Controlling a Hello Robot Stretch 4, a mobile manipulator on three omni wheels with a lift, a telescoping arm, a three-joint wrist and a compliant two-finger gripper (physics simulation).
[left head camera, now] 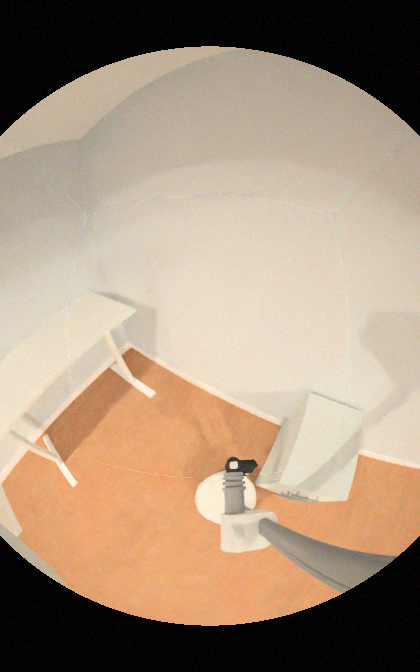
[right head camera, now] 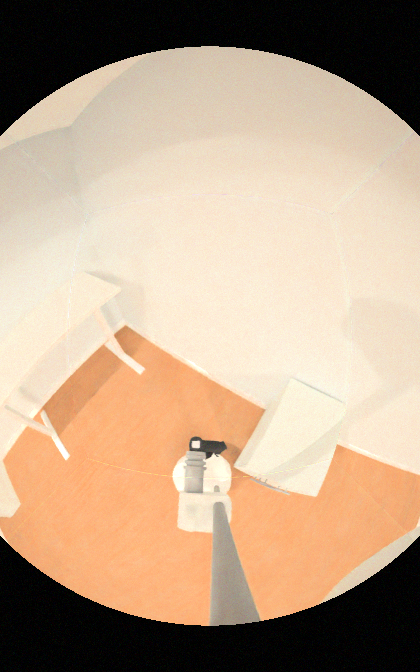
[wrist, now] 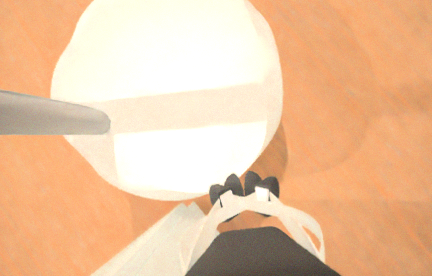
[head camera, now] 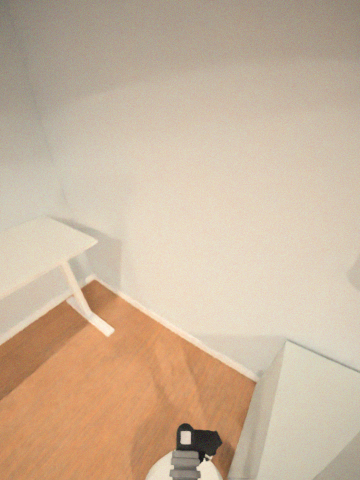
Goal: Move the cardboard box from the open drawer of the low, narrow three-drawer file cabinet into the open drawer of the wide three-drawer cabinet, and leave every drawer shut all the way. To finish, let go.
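Pixels of known places: gripper, between the fingertips: [wrist: 243, 187]; robot's base, origin of its link: [wrist: 185, 97].
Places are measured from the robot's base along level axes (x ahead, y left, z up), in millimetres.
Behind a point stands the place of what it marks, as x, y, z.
Note:
The low, narrow file cabinet [head camera: 310, 405] @(287, -501, 618) [left head camera: 320, 440] [right head camera: 300, 430] is pale grey-green and stands by the wall at the right. Its front edge carries thin grey handles [left head camera: 299, 497] [right head camera: 271, 486], one above another, and no drawer shows sticking out. Part of the cabinet [wrist: 155, 245] @(92, -232, 236) also shows at the lower left of the wrist view. The cardboard box does not show. The wide cabinet cannot be made out. My gripper [wrist: 243, 187] @(176, -87, 335) points down, its dark fingertips together with nothing between them, above the floor beside my base and near the cabinet's front corner.
A white table [head camera: 40, 250] @(901, 898, 923) [left head camera: 65, 340] [right head camera: 55, 325] stands along the left wall. My round white base [wrist: 190, 165] @(95, -113, 186) lies below the gripper. A pale piece of furniture [right head camera: 7, 492] is cut off at the lower left. Walls meet in the corner behind the table.

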